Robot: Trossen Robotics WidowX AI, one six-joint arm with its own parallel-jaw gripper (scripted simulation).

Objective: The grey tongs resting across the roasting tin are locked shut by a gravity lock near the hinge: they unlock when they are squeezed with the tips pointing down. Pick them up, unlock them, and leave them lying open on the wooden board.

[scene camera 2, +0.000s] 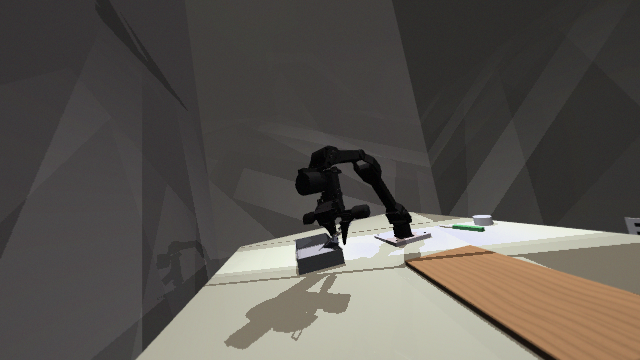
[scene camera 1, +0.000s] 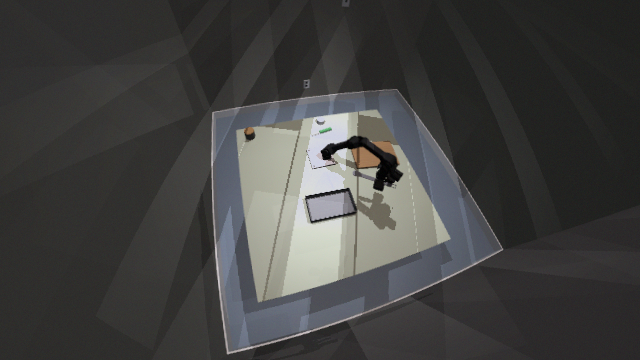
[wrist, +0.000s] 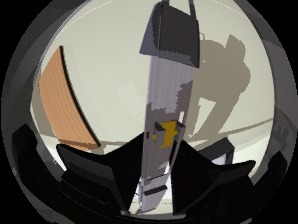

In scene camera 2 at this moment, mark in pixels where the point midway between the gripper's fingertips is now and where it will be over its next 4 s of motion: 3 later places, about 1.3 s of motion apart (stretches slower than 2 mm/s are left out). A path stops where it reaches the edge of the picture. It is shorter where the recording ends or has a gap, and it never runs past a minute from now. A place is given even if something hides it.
The gripper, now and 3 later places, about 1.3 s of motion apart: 341, 245; 442, 240; 519, 227; 517, 197
